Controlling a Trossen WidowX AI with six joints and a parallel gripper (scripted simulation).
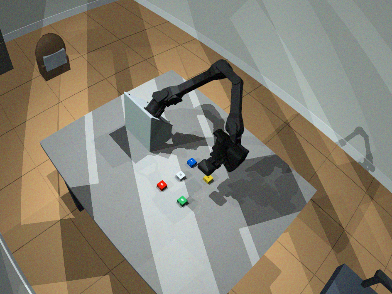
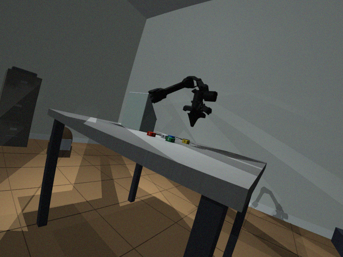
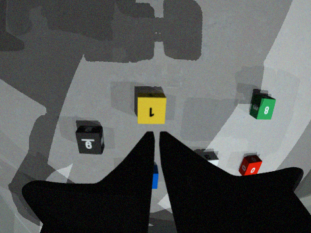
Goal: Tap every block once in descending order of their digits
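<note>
The yellow block is 90 mm below my gripper tip and 10 mm behind it. The rest, counted from my gripper tip: black block (90 mm below, 80 mm to the left, 50 mm behind); then white block (110 mm behind, 90 mm below, 70 mm to the right); then blue block (120 mm behind, 90 mm below, 20 mm to the left).
</note>
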